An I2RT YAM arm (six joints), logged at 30 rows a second.
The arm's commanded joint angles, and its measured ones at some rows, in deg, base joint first. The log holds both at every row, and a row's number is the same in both.
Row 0, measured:
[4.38 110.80 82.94 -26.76 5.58 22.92]
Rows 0 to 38, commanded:
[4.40 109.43 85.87 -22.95 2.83 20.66]
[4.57 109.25 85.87 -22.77 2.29 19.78]
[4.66 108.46 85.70 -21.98 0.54 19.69]
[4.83 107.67 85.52 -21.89 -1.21 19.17]
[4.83 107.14 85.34 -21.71 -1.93 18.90]
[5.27 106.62 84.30 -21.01 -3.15 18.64]
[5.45 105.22 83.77 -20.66 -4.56 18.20]
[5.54 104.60 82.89 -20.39 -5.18 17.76]
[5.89 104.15 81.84 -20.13 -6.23 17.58]
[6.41 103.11 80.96 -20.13 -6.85 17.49]
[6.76 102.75 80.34 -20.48 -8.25 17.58]
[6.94 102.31 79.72 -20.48 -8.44 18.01]
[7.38 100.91 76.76 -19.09 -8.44 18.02]
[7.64 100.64 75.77 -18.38 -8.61 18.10]
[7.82 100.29 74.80 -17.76 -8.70 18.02]
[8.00 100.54 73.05 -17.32 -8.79 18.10]
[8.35 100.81 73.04 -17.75 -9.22 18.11]
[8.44 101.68 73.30 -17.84 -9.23 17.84]
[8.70 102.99 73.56 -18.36 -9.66 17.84]
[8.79 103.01 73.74 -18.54 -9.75 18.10]
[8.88 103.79 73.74 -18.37 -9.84 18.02]
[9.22 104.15 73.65 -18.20 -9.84 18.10]
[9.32 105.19 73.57 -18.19 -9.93 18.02]
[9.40 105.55 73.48 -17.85 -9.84 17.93]
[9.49 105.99 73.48 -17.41 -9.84 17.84]
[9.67 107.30 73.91 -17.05 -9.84 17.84]
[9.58 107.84 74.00 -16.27 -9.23 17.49]
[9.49 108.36 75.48 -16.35 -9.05 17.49]
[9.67 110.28 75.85 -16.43 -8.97 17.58]
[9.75 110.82 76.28 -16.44 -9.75 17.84]
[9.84 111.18 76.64 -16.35 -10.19 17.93]
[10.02 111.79 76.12 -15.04 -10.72 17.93]
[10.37 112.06 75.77 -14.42 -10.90 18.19]
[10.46 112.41 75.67 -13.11 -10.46 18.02]
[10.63 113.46 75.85 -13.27 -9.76 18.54]
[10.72 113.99 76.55 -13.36 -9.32 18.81]
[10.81 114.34 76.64 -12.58 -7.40 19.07]
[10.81 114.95 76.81 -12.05 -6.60 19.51]
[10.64 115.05 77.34 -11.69 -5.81 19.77]
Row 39, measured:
[10.31 112.92 75.42 -14.22 -8.45 19.07]
